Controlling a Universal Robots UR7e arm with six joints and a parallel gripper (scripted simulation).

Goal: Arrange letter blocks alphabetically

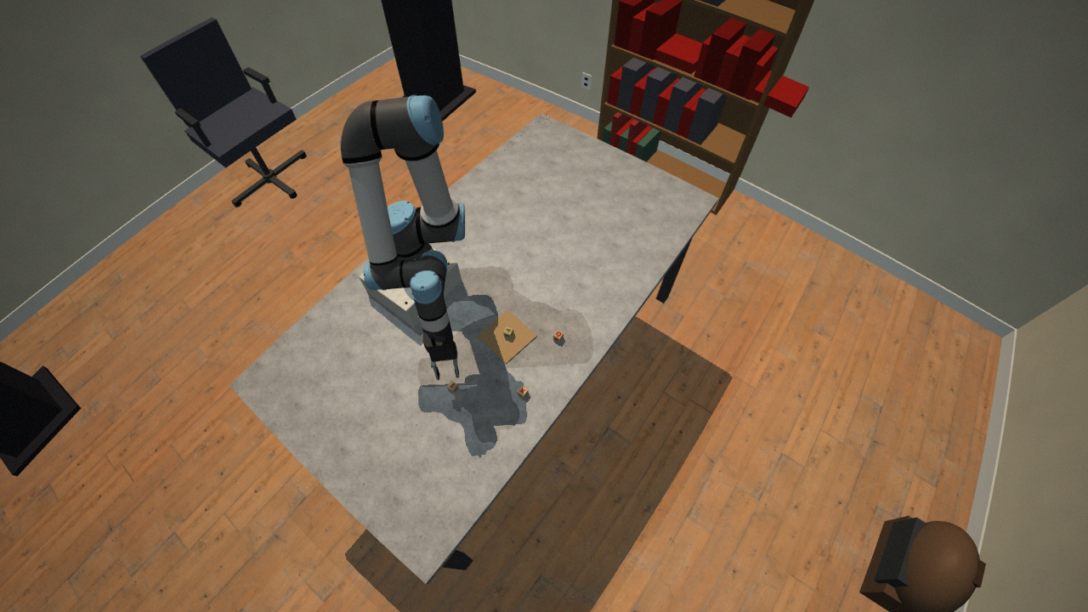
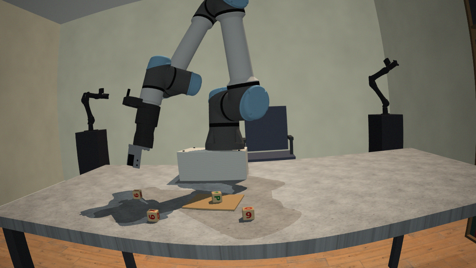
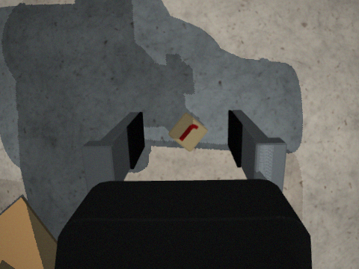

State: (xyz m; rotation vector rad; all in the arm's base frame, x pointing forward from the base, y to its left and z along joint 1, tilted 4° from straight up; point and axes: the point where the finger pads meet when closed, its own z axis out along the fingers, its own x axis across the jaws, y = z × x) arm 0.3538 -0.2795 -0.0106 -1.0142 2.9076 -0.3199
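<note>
My hand is 240 mm to the right of the tan mat, 110 mm above it and 50 mm short of it. From my hand the other things lie so: X block: 200 mm ahead, 100 mm below, 90 mm to the left; then Q block: 320 mm to the left, 200 mm ahead, 100 mm below.
</note>
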